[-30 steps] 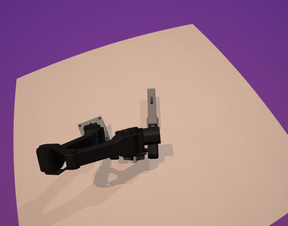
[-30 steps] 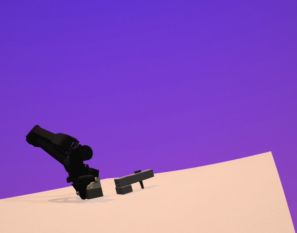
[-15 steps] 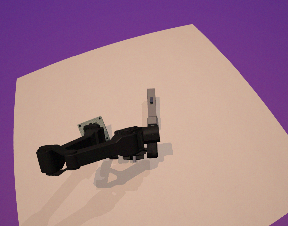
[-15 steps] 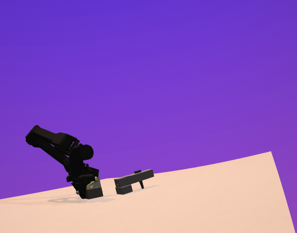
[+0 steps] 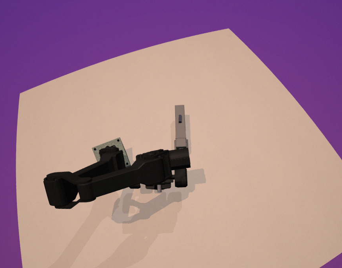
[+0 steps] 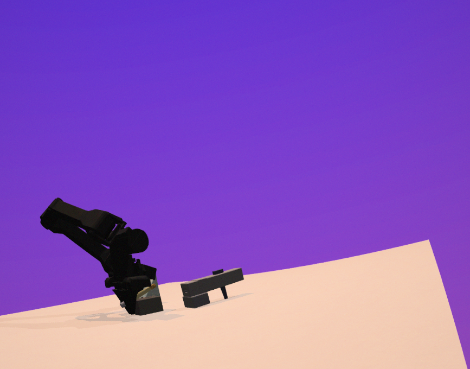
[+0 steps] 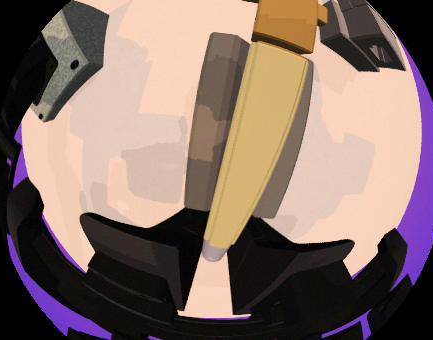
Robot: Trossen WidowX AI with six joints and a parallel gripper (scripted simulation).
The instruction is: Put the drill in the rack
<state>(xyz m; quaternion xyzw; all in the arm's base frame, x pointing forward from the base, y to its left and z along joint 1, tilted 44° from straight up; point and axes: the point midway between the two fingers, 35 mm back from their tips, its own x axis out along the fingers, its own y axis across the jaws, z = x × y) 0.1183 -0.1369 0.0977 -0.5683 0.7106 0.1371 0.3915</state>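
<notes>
The rack block is 2 cm ahead of my gripper tip, 4 cm to the left of it and 1 cm above it. Also, from my gripper tip: housing: 16 cm ahead, 17 cm to the left, 4 cm above; then key: 17 cm ahead, 19 cm to the left, 5 cm above; then drill: 1 cm ahead, 3 cm to the left, 5 cm above.
</notes>
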